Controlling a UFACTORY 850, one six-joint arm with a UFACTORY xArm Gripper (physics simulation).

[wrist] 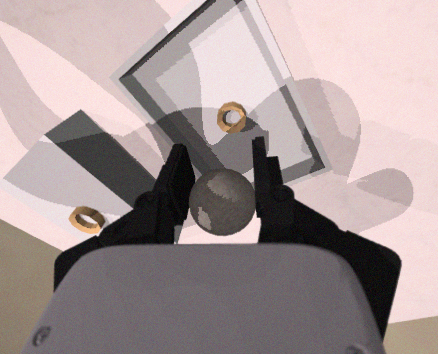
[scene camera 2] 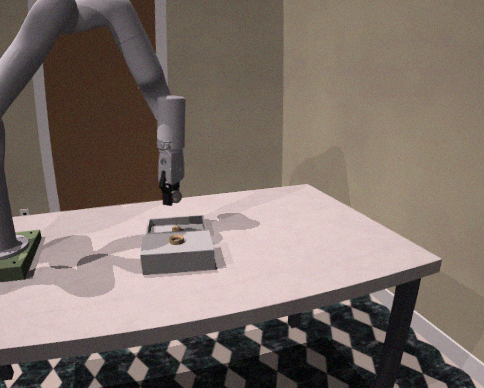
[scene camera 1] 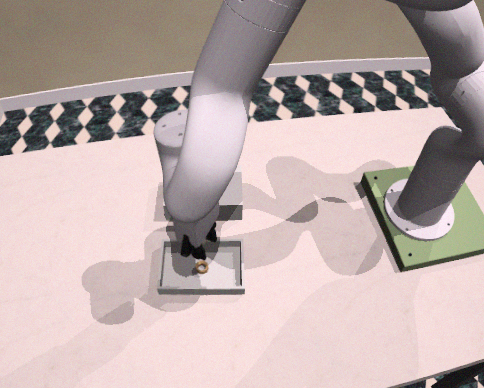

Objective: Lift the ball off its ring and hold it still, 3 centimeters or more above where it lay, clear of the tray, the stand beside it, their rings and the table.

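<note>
The dark grey ball (scene camera 2: 175, 196) (wrist: 222, 201) is between the fingers of my gripper (scene camera 1: 200, 245) (scene camera 2: 170, 197) (wrist: 221, 158), which is shut on it. The ball is hidden in scene camera 1's view. Ball and fingertips are in the air, well above the grey tray (scene camera 1: 200, 290) (scene camera 2: 190, 219) (wrist: 150, 107), and touch neither tray nor table. The orange tray ring (scene camera 1: 197, 267) (scene camera 2: 176, 228) (wrist: 221, 117) lies on the tray floor without a ball. The grey stand (scene camera 1: 231, 212) (scene camera 2: 177, 262) (wrist: 100, 155) is beside the tray, with another orange ring (scene camera 2: 176, 243) (wrist: 76, 220) on top. The ball is apart from both rings.
The pale table (scene camera 1: 320, 330) (scene camera 2: 300, 270) carries the tray and stand. The arm's green base plate (scene camera 1: 465, 210) (scene camera 2: 25, 262) is right of them in scene camera 1's view. A beige wall (scene camera 2: 390, 125) rises beyond the table.
</note>
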